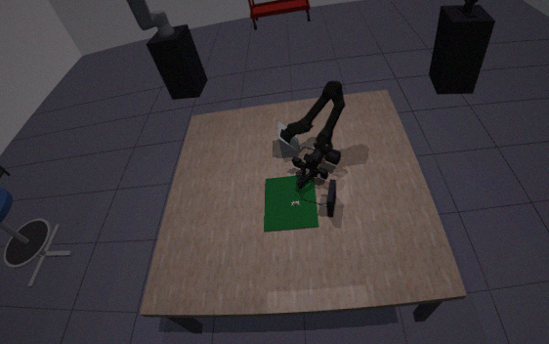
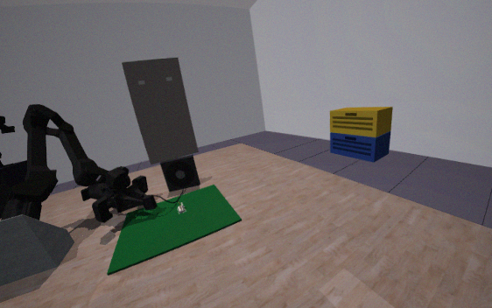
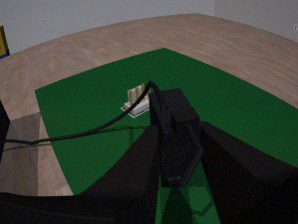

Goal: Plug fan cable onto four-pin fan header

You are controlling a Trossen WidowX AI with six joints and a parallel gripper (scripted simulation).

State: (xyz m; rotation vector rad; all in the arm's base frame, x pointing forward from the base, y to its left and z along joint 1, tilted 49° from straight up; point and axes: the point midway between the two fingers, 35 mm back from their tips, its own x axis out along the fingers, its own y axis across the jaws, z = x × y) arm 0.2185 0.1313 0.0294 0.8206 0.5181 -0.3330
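Right now my gripper tip is 8 cm short of the green board, 5 cm to the left of it and 7 cm above it. The rest, counted from my gripper tip: black fan (10 cm ahead, 13 cm to the left, 1 cm above); then black plug (1 cm ahead, 1 cm below).
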